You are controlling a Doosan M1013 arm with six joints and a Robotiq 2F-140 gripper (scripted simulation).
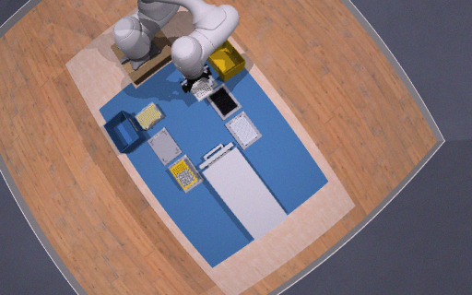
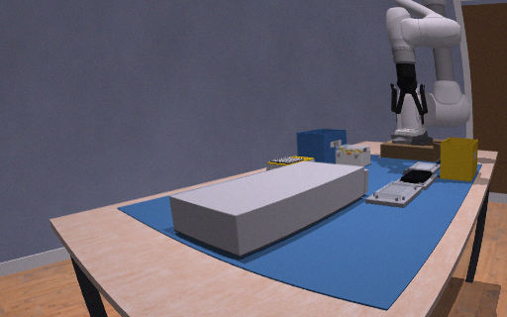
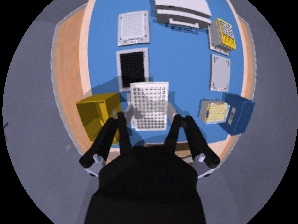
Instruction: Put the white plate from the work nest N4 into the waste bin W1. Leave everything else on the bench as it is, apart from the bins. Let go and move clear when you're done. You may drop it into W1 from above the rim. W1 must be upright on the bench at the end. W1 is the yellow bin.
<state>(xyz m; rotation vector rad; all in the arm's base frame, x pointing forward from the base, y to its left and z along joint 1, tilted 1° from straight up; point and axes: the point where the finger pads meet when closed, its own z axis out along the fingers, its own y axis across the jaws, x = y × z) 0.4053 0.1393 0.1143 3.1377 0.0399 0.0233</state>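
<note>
Now: hand 70 mm past the yellow bin, 200 mm to the right of it and 130 mm above it. Also, from my hand: black plate: 100 mm ahead, 70 mm to the left, 150 mm below; white plate: 20 mm below; grey nest: 120 mm ahead, 320 mm to the right, 160 mm below.
</note>
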